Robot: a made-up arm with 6 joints.
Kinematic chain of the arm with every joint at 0, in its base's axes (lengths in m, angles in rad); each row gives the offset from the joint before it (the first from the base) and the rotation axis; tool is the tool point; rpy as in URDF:
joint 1: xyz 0 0 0.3 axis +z
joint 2: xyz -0.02 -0.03 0 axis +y
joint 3: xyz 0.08 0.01 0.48 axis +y
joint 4: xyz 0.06 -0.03 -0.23 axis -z
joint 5: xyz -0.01 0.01 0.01 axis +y
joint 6: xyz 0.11 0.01 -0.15 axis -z
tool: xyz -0.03 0 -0.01 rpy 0.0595 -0.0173 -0.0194
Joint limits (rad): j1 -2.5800..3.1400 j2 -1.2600..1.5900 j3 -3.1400..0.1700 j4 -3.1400..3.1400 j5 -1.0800..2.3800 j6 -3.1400..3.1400
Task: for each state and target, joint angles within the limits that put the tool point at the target. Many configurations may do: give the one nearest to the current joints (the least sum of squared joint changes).
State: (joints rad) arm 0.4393 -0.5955 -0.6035 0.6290 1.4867 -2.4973
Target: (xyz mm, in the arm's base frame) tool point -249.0 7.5 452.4
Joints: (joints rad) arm 0.3288 -0.7267 0.1271 0.6771 2.1701 -2.4803
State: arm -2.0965 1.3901 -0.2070 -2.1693 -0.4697 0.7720
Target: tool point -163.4 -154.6 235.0
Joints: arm -2.5586 1.0563 -0.5178 -2.2626 -0.5559 0.7534
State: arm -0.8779 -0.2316 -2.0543 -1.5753 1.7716 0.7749
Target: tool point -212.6 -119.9 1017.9
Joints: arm -0.8829 -0.4301 -2.1607 -1.6847 1.8197 0.7805
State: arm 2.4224 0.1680 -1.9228 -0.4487 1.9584 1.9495
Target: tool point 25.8 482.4 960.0
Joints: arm 1.7819 0.1975 -2.5565 -0.8011 1.4289 2.1013
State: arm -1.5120 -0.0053 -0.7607 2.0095 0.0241 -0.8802
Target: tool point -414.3 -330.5 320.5
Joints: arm -2.2177 0.6137 -1.0642 1.8806 -0.0346 -0.8841
